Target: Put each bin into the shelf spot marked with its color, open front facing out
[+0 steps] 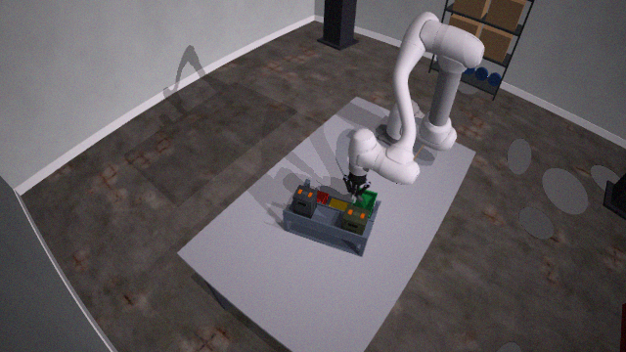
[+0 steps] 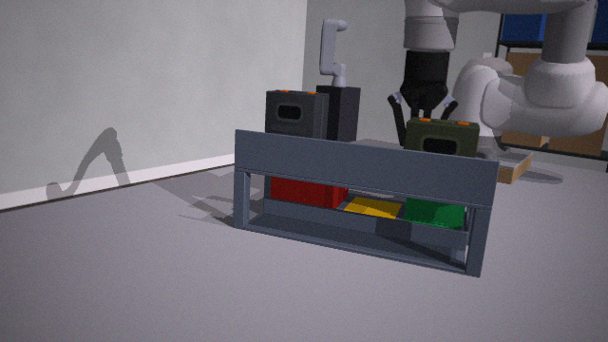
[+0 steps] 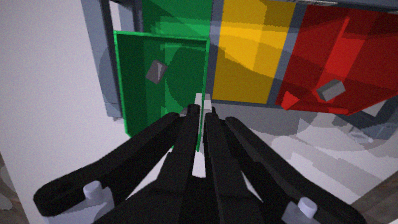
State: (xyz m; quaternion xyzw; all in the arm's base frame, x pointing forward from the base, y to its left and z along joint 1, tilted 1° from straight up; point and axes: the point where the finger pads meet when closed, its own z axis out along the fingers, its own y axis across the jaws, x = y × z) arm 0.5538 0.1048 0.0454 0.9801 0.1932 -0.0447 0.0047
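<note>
Now: hand 40 mm to the right of the green bin, 40 mm above it and 30 mm past it. The rest, counted from my hand: olive box 140 mm ahead, 110 mm to the left, 60 mm above; then red bin 140 mm to the right, 140 mm ahead, 50 mm below; then dark grey box 220 mm ahead, 110 mm to the right, 70 mm above.
</note>
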